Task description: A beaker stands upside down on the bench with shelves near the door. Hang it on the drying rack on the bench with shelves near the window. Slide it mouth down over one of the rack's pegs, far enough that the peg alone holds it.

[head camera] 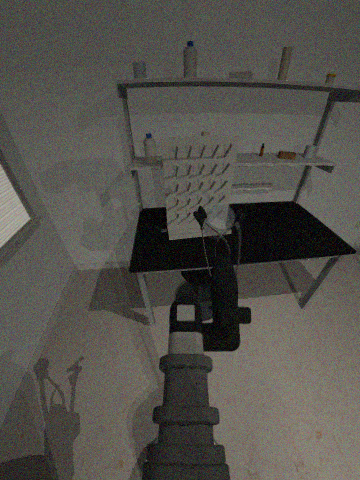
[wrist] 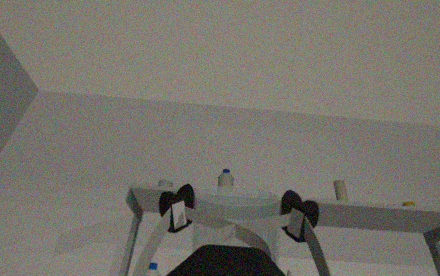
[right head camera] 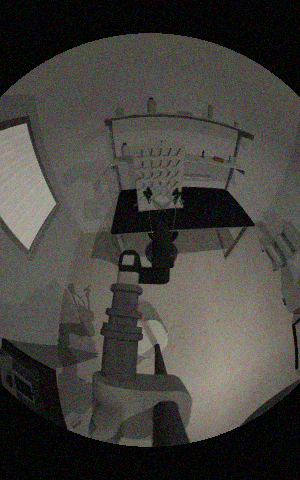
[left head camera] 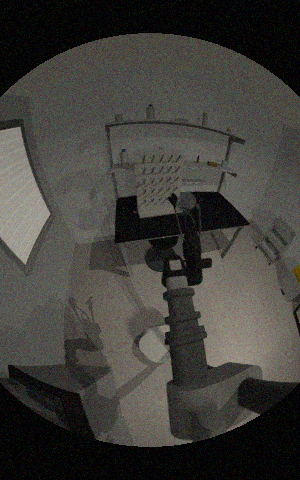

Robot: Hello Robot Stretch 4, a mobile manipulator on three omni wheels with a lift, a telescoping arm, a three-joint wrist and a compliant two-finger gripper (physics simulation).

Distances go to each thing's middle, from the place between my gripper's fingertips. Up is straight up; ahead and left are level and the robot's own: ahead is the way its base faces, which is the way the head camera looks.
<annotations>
The clear beaker point(head camera: 220, 216) lies 4 cm below my hand and 1 cm behind it.
</annotations>
